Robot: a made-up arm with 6 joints.
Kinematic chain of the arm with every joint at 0, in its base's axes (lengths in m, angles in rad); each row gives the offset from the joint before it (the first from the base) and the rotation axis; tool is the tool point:
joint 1: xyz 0 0 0.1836 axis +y
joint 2: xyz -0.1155 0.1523 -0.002 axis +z
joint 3: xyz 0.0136 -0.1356 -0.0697 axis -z
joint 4: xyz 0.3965 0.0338 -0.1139 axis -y
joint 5: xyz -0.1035 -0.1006 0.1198 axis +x
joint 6: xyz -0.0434 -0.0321 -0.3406 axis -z
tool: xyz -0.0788 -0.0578 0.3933
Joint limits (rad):
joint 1: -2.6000..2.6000
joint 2: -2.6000..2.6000
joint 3: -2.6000..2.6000
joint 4: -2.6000..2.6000
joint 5: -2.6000..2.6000
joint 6: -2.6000..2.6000
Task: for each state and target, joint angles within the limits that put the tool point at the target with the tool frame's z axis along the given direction. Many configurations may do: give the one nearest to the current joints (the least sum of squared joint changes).
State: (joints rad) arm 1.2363 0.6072 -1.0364 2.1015 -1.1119 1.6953
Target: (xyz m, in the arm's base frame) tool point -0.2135 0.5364 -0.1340 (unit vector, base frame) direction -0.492 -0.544 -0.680
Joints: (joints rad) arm 0.3937 1.3040 -0.4780 2.6000 -0.3081 2.5288
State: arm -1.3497 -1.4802 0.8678 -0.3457 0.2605 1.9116
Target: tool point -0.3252 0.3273 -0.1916 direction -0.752 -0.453 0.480
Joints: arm -0.7594 -2.2485 1.2996 -0.0211 -0.5245 2.5184
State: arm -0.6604 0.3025 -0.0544 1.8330 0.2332 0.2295
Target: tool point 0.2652 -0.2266 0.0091 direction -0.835 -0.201 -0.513
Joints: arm -0.9792 -0.1458 0.1974 1.0855 0.5110 -0.2538
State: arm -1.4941 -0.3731 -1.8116 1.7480 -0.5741 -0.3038
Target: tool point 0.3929 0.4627 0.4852 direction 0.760 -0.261 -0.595
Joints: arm -2.1686 0.5268 -0.9968 2.3380 -1.1345 0.3589
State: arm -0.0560 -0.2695 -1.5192 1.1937 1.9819 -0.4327
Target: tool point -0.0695 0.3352 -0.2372 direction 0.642 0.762 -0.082
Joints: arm -0.1740 -0.4127 -2.0747 1.3041 2.3869 0.1187
